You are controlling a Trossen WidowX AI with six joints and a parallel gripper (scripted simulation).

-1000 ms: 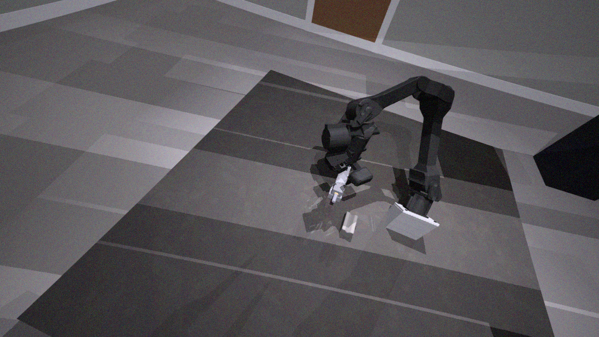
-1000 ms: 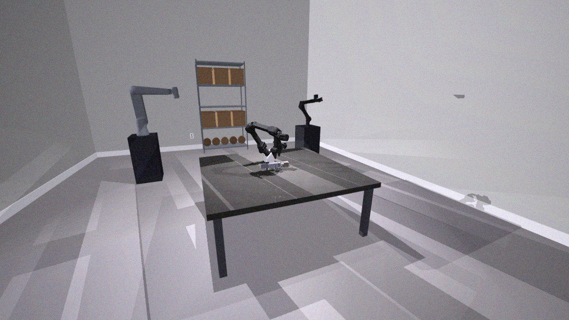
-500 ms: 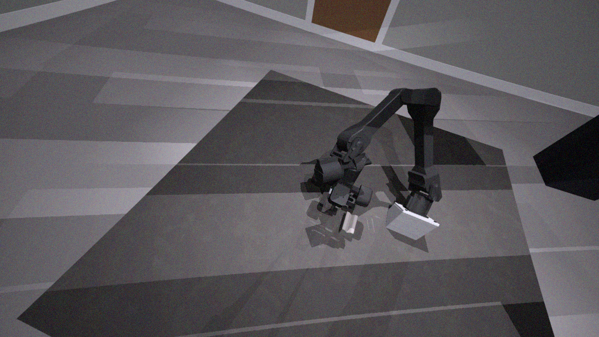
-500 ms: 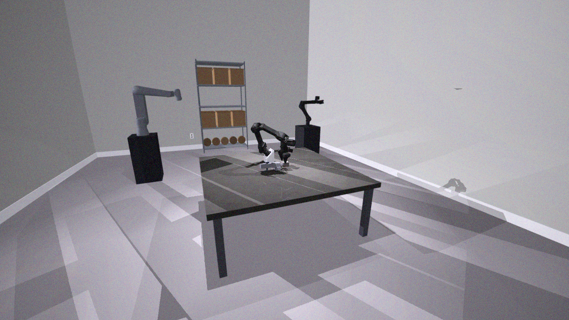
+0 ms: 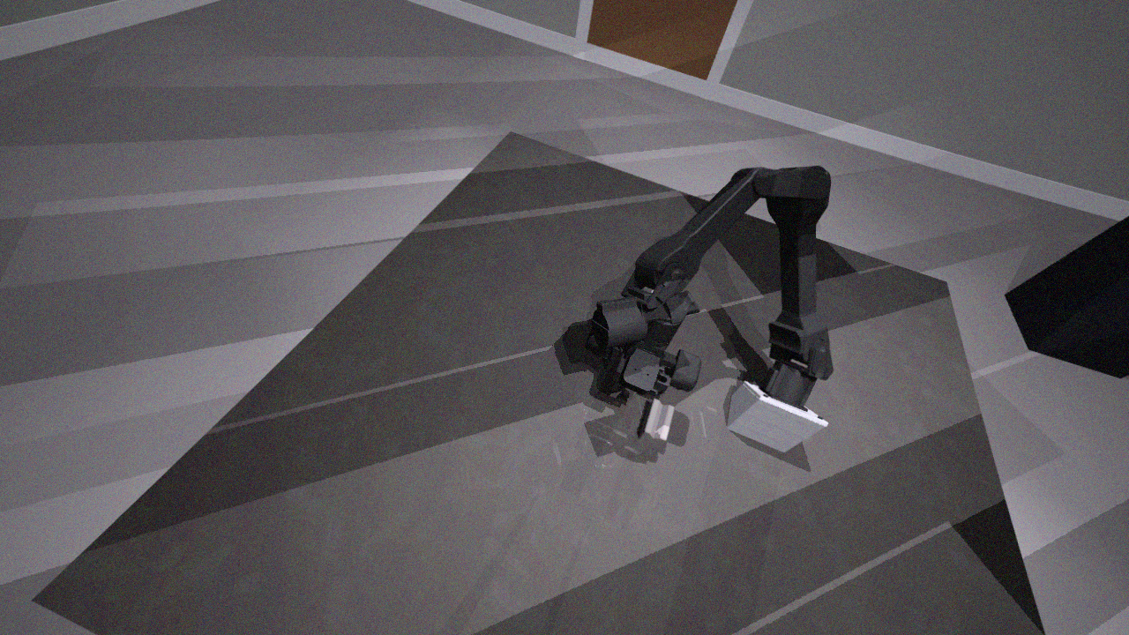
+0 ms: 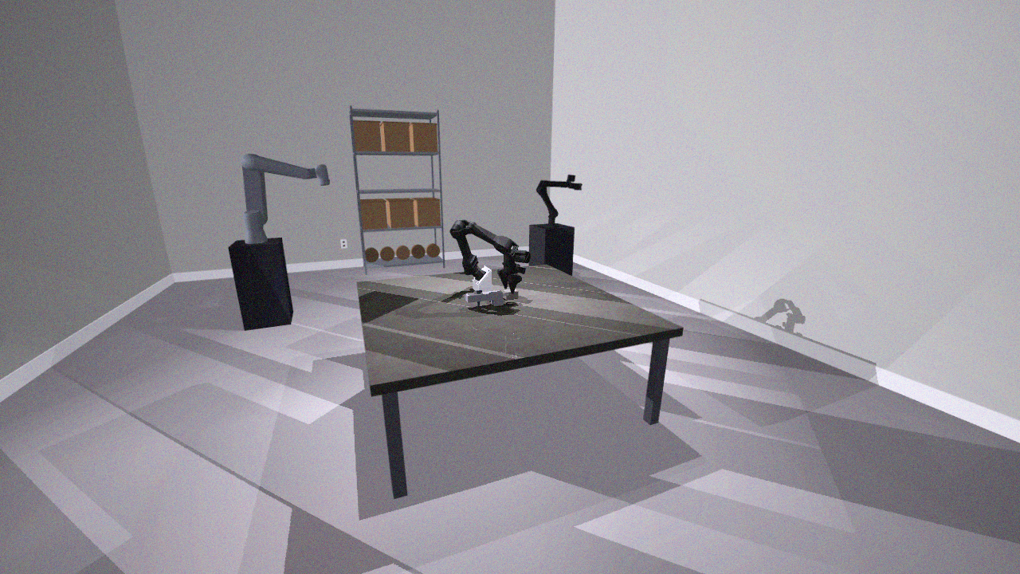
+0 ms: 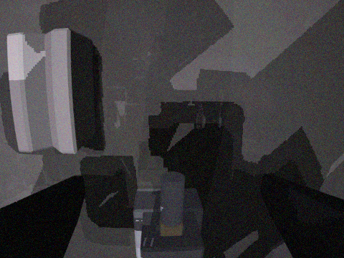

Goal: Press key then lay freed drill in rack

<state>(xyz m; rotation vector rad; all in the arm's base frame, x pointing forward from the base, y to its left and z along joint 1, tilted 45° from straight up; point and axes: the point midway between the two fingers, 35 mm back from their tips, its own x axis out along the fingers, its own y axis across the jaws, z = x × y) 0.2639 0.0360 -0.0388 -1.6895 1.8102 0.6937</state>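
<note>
Right now the drill is 70 mm to the right of my gripper tip and 10 mm below it. Also, from my gripper tip: blue key (10 mm behind, 160 mm to the right, 10 mm below); rack (70 mm behind, 40 mm to the left, 40 mm below).
</note>
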